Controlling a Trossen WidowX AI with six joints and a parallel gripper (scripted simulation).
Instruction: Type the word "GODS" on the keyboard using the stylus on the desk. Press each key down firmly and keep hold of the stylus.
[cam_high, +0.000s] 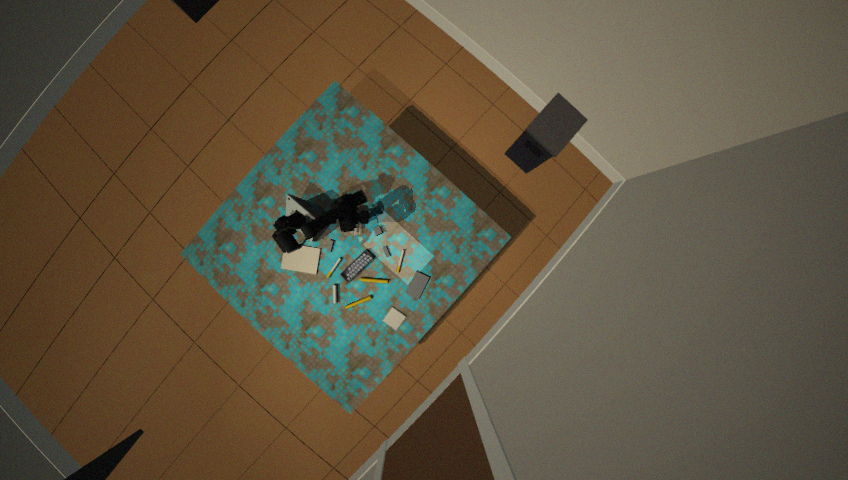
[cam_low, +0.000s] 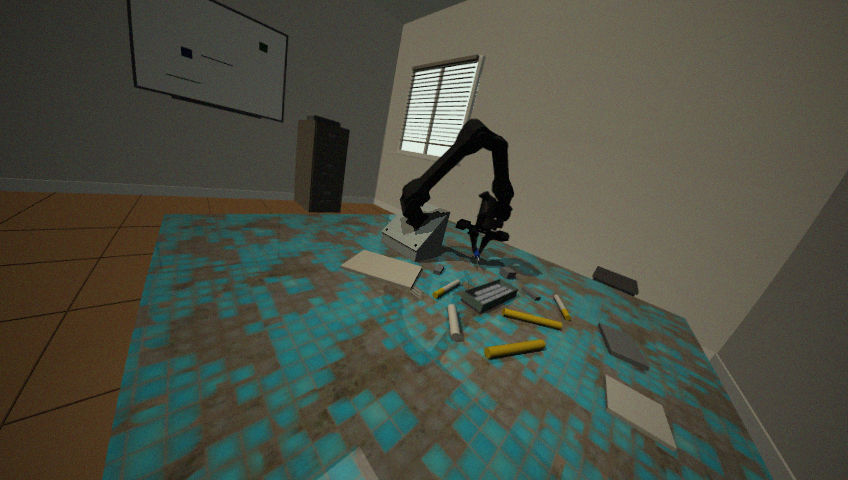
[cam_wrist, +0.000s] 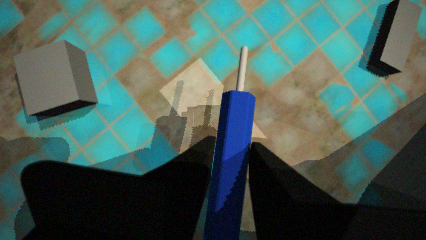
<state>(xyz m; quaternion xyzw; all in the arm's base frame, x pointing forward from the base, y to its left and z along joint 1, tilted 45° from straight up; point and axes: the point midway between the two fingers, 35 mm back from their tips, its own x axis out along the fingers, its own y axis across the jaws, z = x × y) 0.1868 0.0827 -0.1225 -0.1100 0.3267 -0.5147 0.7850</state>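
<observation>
My gripper tip is 30 mm short of the white stylus tip and 30 mm to the left of it. The rest, counted from my gripper tip: flat pale pad 100 mm behind, 320 mm to the right, 50 mm below; then grey cube 110 mm ahead, 60 mm to the left, 40 mm below; then blue stylus 10 mm ahead, 10 mm to the right.
</observation>
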